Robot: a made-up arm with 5 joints. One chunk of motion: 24 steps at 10 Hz.
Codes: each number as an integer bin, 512 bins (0 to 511) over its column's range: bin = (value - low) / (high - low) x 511, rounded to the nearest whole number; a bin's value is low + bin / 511 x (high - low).
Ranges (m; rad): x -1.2..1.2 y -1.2..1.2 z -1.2..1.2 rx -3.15..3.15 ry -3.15..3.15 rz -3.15..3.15
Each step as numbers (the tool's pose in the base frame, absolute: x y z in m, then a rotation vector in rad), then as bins.
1 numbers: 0.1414 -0.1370 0.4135 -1.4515 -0.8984 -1.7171
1 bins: 286 226 344 138 183 116
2 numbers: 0.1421 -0.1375 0.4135 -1.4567 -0.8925 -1.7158
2 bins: 286 226 344 137 183 116
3 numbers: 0.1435 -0.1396 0.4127 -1.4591 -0.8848 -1.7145
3 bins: 286 226 343 137 184 116
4 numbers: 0.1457 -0.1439 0.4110 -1.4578 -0.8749 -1.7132
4 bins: 287 225 343 137 185 117
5 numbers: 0.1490 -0.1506 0.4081 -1.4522 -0.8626 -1.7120
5 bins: 287 223 342 138 186 117
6 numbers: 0.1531 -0.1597 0.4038 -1.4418 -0.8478 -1.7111
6 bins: 288 221 341 139 187 117
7 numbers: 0.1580 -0.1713 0.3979 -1.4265 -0.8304 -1.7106
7 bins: 289 219 340 140 188 117
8 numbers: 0.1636 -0.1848 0.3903 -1.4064 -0.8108 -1.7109
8 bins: 290 216 339 141 190 117
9 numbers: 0.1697 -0.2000 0.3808 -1.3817 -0.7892 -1.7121
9 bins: 292 213 337 143 191 117
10 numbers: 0.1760 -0.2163 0.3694 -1.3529 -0.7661 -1.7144
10 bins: 293 209 334 146 193 116
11 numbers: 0.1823 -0.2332 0.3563 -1.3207 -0.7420 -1.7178
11 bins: 294 206 331 148 195 116
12 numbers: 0.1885 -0.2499 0.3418 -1.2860 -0.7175 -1.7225
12 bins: 296 202 328 151 197 116
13 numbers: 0.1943 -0.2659 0.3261 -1.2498 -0.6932 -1.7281
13 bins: 297 199 325 154 199 115
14 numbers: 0.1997 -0.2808 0.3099 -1.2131 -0.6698 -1.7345
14 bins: 298 196 321 157 201 115
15 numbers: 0.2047 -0.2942 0.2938 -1.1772 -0.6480 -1.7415
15 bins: 299 193 318 160 203 114
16 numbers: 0.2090 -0.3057 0.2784 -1.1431 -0.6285 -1.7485
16 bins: 300 190 315 163 205 114
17 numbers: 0.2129 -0.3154 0.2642 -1.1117 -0.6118 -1.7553
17 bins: 301 188 312 165 206 113
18 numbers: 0.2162 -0.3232 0.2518 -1.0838 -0.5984 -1.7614
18 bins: 302 187 309 168 207 113
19 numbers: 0.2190 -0.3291 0.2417 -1.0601 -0.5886 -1.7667
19 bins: 302 185 307 170 208 112
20 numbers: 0.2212 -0.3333 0.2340 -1.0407 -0.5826 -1.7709
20 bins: 303 185 305 171 208 112
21 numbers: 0.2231 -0.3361 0.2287 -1.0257 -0.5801 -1.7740
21 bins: 303 184 304 172 208 112
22 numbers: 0.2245 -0.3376 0.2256 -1.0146 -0.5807 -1.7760
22 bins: 303 184 304 173 208 111
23 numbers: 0.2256 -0.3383 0.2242 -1.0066 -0.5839 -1.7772
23 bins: 304 183 303 174 208 111
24 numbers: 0.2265 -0.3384 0.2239 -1.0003 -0.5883 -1.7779
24 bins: 304 183 303 174 208 111
